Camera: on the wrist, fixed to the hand. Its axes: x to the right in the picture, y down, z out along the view.
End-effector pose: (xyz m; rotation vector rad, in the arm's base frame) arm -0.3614 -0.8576 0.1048 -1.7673 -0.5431 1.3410
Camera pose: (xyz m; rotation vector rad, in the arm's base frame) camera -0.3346 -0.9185 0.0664 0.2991 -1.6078 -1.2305
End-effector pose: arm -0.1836 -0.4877 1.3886 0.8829 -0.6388 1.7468
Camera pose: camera -0.2503 -0.4829 1.3508 0.3112 0.8518 -1.0338
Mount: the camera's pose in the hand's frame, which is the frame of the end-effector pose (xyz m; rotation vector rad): -0.0146 0.0617 -0.0433 0.1602 -0.4030 3.1106
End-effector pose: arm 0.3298 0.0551 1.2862 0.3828 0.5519 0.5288
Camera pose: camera 0.2713 0.1049 1.2871 -0.9484 0.7913 -2.3786
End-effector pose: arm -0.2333 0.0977 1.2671 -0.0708 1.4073 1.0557
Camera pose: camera -0.3020 0.0985 1.3014 -1.7955 0.0695 -1.5434
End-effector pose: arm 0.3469 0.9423 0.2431 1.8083 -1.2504 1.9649
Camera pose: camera 0.2791 0.9387 0.2072 0.7184 1.2785 -0.0853
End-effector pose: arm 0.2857 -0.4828 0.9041 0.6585 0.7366 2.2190
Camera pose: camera 0.2395 -0.5437 0.9109 -0.8701 0.5370 -0.6351
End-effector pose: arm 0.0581 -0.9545 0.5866 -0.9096 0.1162 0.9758
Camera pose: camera 0.0158 -0.9804 0.5280 -0.3791 -0.8526 -2.0766
